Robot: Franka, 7 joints.
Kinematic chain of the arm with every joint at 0, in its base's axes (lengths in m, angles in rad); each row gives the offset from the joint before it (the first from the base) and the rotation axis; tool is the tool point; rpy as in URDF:
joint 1: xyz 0 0 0.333 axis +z
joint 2: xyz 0 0 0 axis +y
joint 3: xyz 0 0 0.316 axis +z
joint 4: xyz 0.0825 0 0 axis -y
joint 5: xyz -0.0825 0 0.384 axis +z
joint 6: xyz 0 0 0 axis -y
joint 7: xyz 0.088 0 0 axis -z
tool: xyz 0 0 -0.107 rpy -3.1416 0 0
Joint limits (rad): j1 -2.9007..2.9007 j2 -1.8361..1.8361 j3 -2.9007..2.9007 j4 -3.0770..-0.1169 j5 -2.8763..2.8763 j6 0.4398..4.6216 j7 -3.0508..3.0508
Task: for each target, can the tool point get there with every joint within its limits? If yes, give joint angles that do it. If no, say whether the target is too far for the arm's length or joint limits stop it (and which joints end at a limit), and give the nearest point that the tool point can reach.
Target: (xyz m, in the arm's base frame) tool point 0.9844 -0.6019 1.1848
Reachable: no: too far | nearest point 0.5888 -0.3600 0.8425 | short by 0.576 m
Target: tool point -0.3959 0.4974 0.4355
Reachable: yes | joints 1.1670 0.9569 1.2413 -1.6756 -1.9914 3.3124 -0.3141
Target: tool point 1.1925 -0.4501 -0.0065
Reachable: no: too far | nearest point 0.7756 -0.2927 0.1122 | short by 0.461 m
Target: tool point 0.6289 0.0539 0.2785
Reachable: yes | joints 1.2210 1.5362 -1.3886 -2.0793 0.3527 3.4863 0.4147
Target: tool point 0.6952 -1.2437 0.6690
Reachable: no: too far | nearest point 0.4074 -0.7289 0.5299 | short by 0.606 m
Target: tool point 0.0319 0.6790 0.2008
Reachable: yes | joints 2.0825 1.3090 -0.6531 -1.4318 1.0180 4.0423 0.1943
